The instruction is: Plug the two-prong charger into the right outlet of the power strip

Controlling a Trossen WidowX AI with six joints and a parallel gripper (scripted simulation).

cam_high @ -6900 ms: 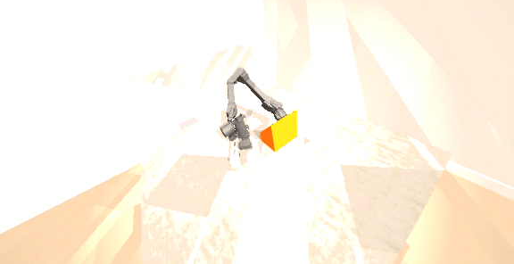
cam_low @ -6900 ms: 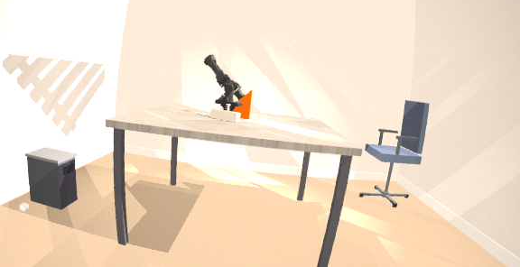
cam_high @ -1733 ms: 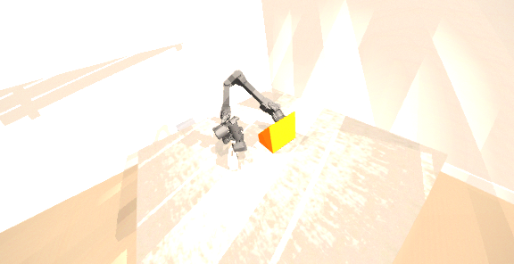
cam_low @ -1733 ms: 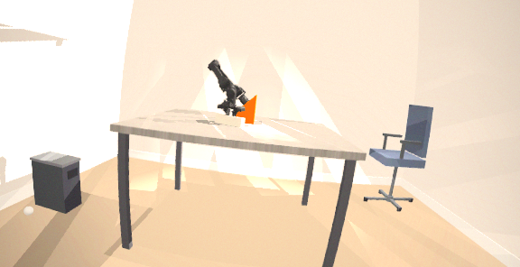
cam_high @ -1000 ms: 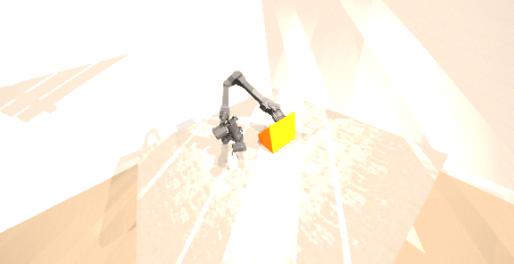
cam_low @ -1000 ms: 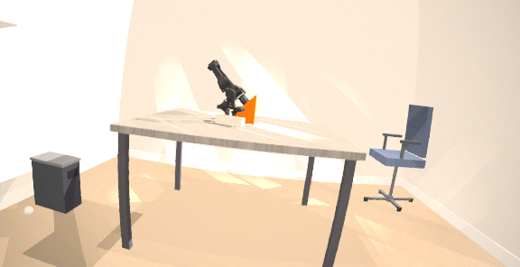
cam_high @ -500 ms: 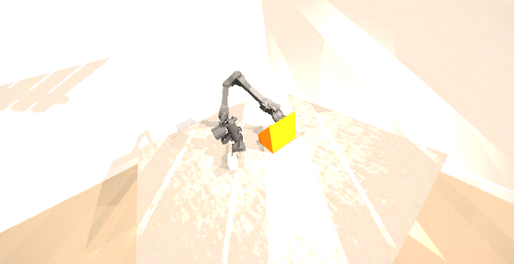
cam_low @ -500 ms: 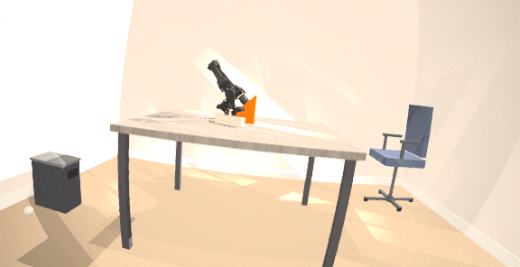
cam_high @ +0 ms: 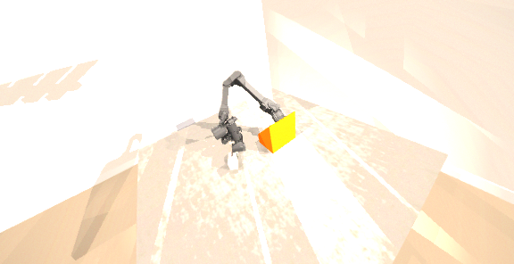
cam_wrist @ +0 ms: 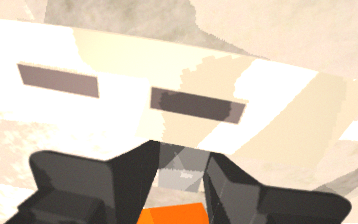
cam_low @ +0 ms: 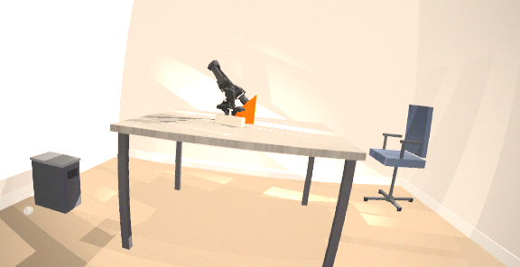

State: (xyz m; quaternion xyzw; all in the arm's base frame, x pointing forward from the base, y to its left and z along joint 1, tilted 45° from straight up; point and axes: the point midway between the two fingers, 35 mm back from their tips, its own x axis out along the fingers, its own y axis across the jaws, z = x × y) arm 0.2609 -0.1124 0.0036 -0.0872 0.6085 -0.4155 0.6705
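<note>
My gripper tip is 2 cm short of the grey charger, 1 cm to the left of it and 1 cm below it.
</note>
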